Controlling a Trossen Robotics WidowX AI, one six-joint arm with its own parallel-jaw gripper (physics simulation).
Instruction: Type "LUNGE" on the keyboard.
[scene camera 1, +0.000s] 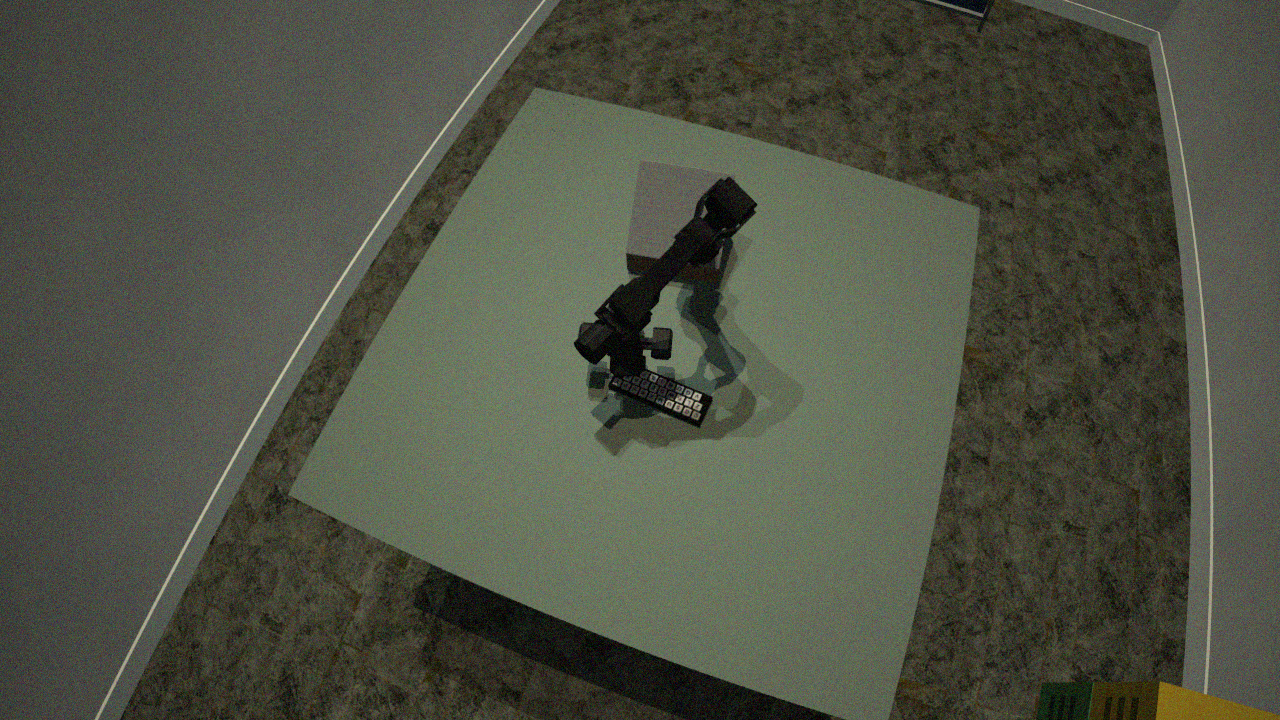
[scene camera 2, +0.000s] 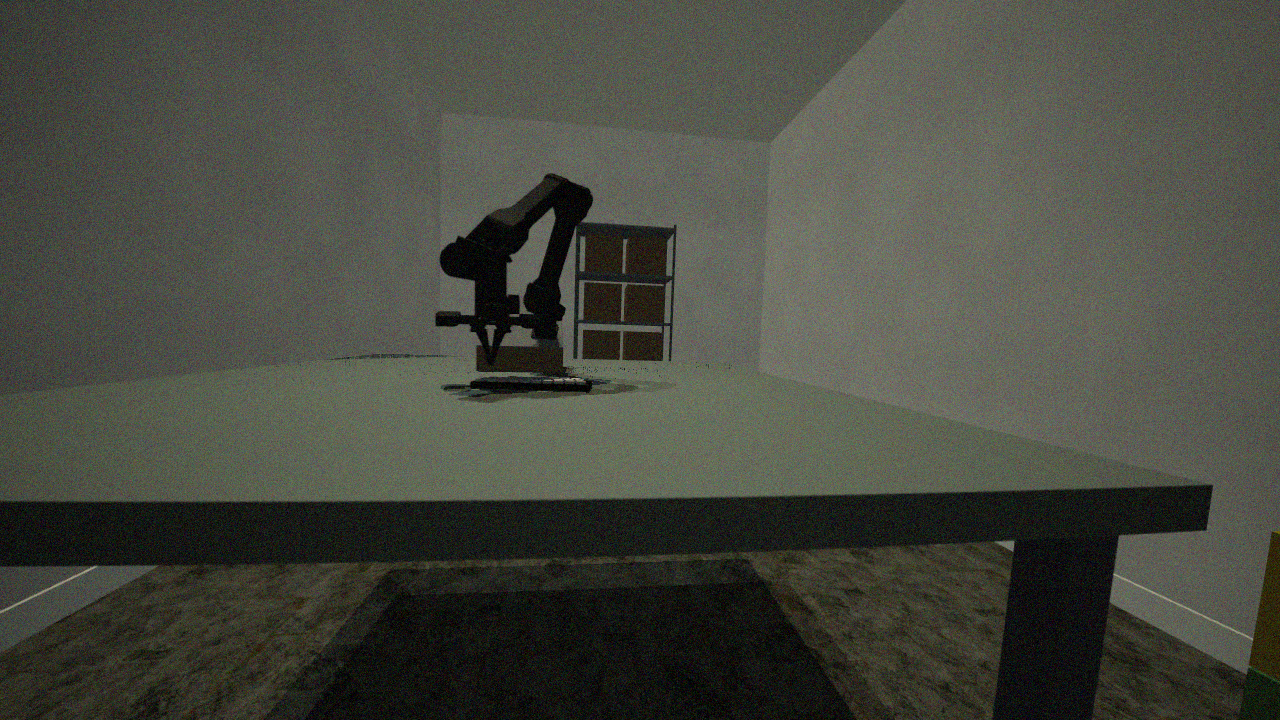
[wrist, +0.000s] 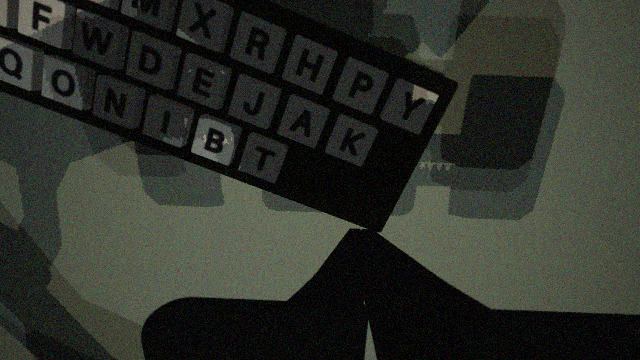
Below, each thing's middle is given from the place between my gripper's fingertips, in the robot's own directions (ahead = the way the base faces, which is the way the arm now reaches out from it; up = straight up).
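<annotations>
Black keyboard (scene camera 1: 664, 394): 3 cm ahead of my hand, 3 cm below it and 9 cm to the left of it.
</annotations>
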